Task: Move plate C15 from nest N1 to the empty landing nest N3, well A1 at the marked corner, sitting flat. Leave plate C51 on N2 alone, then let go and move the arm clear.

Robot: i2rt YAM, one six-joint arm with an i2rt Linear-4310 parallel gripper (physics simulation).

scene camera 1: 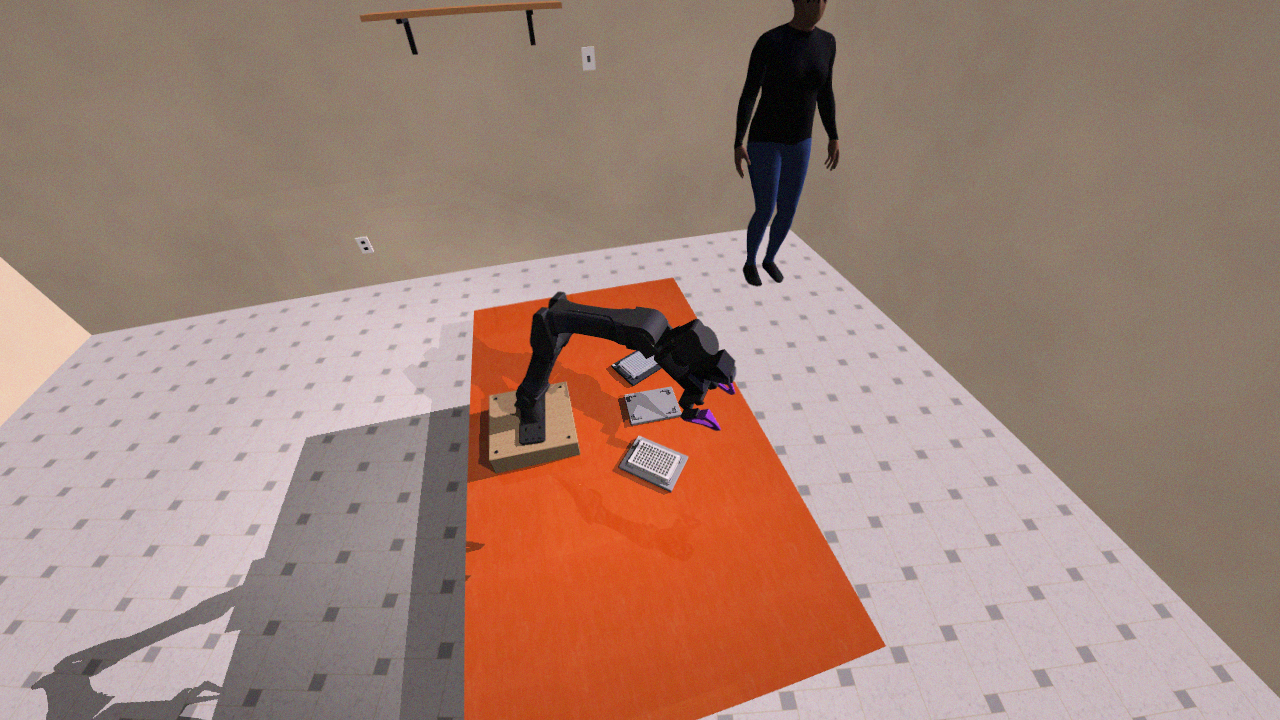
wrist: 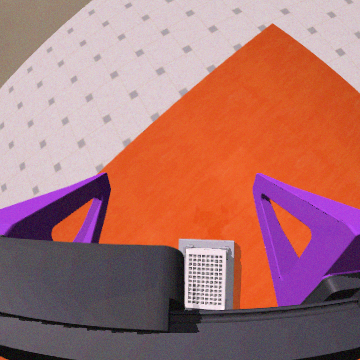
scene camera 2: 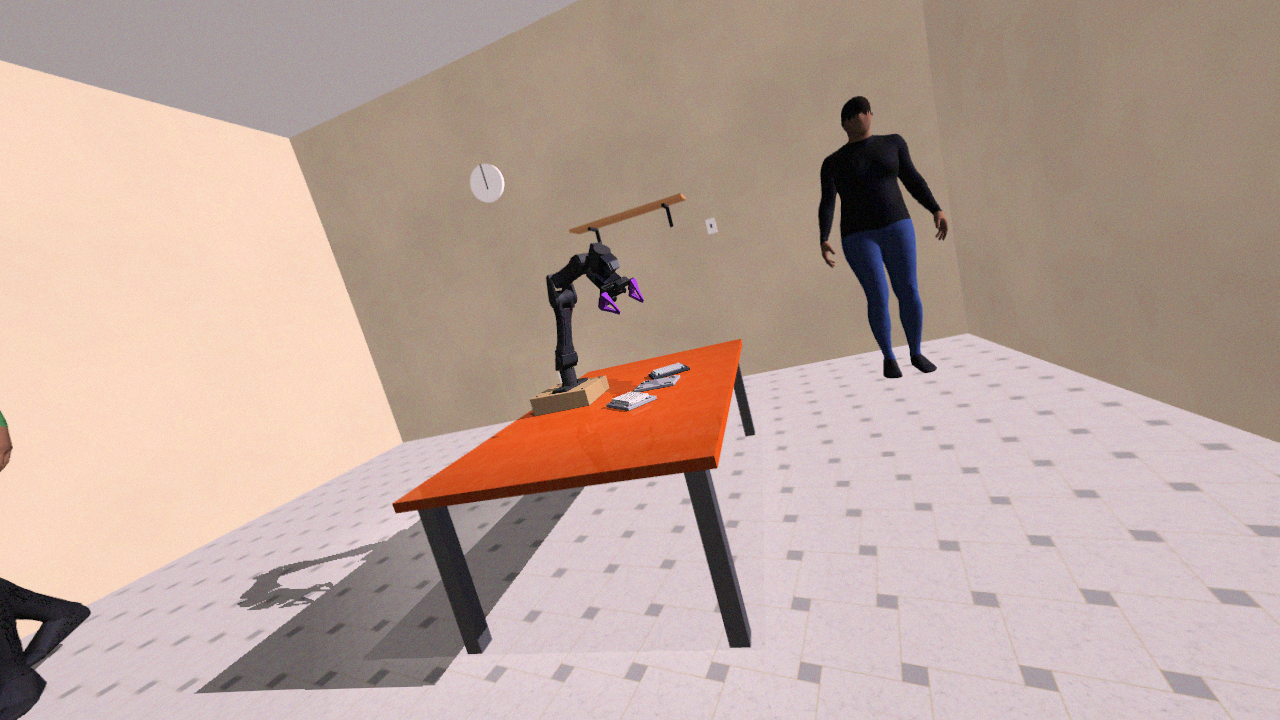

Labels:
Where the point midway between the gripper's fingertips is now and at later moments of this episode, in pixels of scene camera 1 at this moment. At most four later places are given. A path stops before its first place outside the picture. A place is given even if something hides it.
The gripper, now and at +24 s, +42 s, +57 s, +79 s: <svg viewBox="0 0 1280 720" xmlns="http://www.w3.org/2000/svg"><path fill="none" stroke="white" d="M726 411L684 385L637 361L630 334L646 371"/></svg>

